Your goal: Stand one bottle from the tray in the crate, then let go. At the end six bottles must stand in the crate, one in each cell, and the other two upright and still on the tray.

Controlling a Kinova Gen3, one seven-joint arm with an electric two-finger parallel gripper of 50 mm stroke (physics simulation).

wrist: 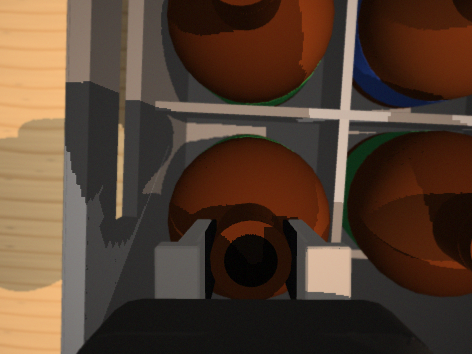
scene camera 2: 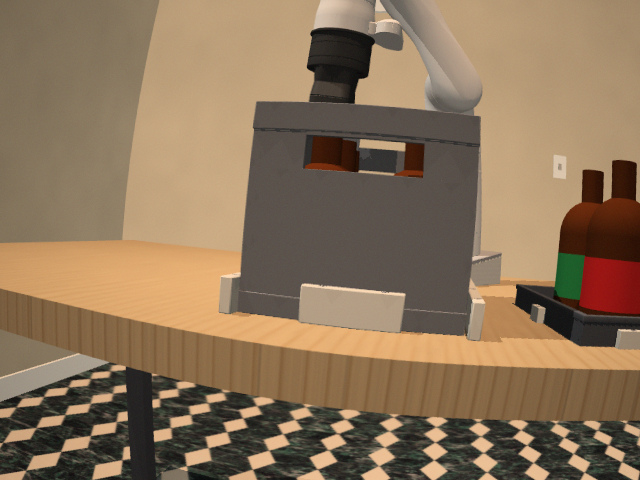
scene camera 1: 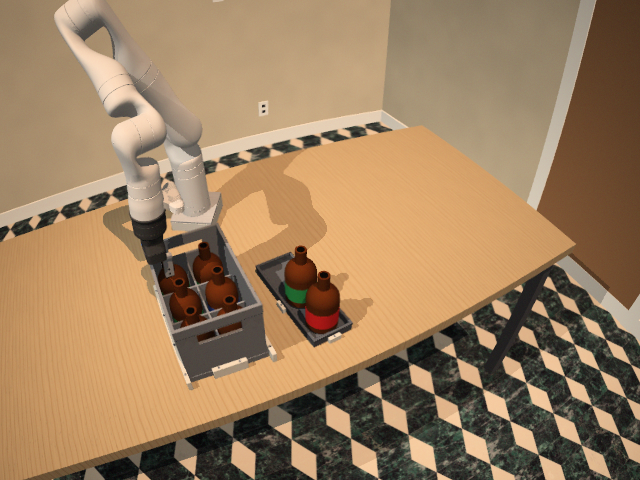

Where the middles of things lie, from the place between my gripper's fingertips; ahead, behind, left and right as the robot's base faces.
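Scene:
The grey crate [scene camera 2: 415, 236] is 4 cm below my hand, 8 cm ahead of it and 5 cm to the left of it, and going by their middles, the crate is the nearest to my hand of the things named here. I find the green-label bottle [scene camera 2: 572, 242] 5 cm below my hand, 10 cm ahead of it and 28 cm to the left of it. Then there is the dark tray [scene camera 1: 271, 272], which is 12 cm below my hand, 28 cm to the left of it and 11 cm ahead of it.

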